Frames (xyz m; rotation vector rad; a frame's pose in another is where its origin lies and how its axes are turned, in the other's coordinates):
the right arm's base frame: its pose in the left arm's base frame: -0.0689 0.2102 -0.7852 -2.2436 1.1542 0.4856
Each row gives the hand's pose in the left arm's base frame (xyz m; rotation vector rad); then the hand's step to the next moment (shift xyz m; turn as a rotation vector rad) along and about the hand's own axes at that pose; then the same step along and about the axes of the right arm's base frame.
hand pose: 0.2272 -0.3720 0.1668 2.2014 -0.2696 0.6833
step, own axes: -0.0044 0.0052 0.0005 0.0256 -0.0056 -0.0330
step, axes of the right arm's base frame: -0.0010 0.0062 -0.0026 -0.0275 -0.0316 -0.0042
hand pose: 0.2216 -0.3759 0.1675 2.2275 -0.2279 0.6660
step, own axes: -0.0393 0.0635 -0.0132 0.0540 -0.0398 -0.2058
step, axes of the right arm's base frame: -0.0277 0.0586 -0.0394 -0.1875 -0.1054 0.0239
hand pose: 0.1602 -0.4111 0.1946 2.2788 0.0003 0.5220
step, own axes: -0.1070 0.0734 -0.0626 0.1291 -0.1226 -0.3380
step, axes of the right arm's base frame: -0.0872 0.1050 -0.0461 -0.2968 -0.2249 0.0852
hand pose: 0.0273 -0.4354 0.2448 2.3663 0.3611 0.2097
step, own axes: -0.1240 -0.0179 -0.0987 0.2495 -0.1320 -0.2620
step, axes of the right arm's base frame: -0.1339 0.0861 -0.0096 -0.1899 -0.3136 0.1180
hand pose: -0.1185 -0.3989 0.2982 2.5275 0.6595 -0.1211
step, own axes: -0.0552 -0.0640 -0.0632 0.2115 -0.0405 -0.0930
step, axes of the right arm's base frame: -0.1006 0.0296 0.0121 -0.0224 -0.2181 0.0833
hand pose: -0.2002 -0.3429 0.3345 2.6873 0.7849 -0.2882
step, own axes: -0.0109 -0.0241 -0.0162 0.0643 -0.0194 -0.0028
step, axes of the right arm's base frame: -0.0304 0.0040 0.0044 0.0057 -0.0513 0.0431
